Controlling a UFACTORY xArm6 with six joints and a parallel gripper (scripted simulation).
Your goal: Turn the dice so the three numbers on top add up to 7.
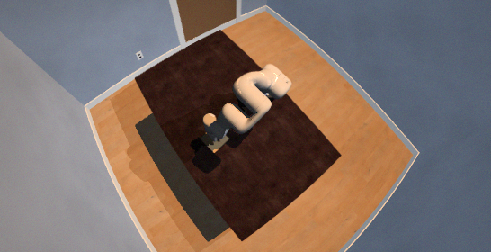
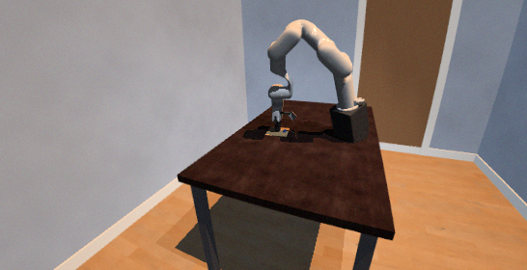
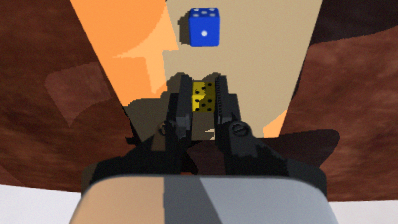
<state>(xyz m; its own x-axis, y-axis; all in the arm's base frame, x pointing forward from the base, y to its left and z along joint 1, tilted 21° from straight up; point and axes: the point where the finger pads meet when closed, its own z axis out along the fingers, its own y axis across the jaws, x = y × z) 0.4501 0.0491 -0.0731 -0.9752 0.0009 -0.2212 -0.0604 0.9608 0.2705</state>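
Right now my hand is 10 mm above the yellow die. Also, from my hand: mat 30 mm below; then blue die 50 mm behind, 20 mm below; then black die 100 mm behind, 20 mm below, 10 mm to the right.
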